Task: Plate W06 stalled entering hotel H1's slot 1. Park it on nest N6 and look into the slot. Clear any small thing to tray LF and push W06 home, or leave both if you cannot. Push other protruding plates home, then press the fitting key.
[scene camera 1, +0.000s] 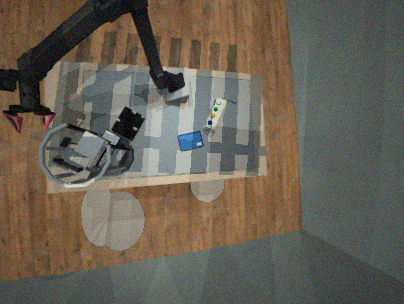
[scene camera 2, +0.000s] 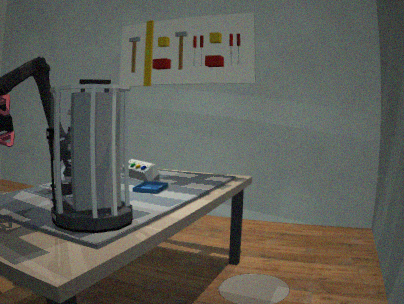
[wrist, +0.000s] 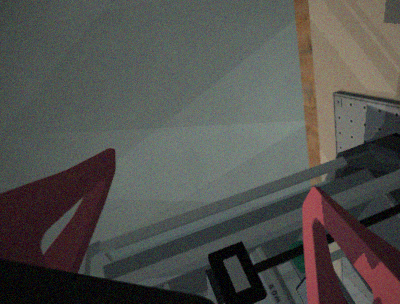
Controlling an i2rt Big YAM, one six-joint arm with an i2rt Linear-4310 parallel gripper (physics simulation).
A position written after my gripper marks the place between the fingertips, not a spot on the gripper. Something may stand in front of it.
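Note:
You'd see my gripper [scene camera 1: 32, 130] open, and it's holding nothing. The wrist view has my gripper [wrist: 212, 177] too, and I can see a round plate rack [wrist: 252, 240] there as well.

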